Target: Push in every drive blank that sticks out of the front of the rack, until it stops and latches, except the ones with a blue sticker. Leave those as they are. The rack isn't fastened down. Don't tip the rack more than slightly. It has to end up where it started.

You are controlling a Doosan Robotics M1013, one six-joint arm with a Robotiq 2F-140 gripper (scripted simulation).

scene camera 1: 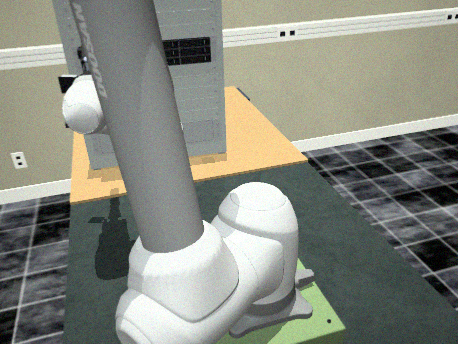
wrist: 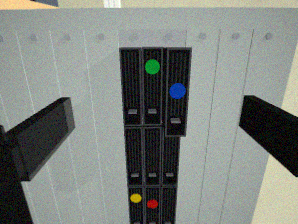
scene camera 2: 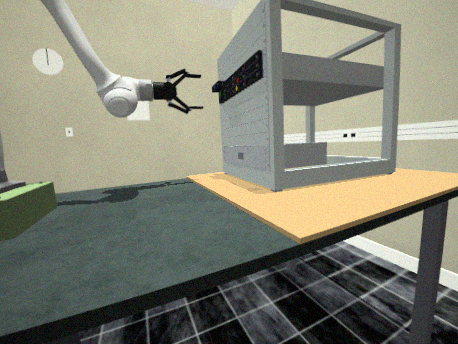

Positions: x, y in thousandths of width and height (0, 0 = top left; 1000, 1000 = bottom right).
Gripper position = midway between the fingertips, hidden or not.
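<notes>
Scene camera 2 shows my gripper (scene camera 2: 440, 269) and a grey open-frame rack (scene camera 2: 543, 446). A board (scene camera 1: 556, 420) is visible. In the wrist view are the rack (wrist: 740, 743) and the gripper (wrist: 529, 498).
</notes>
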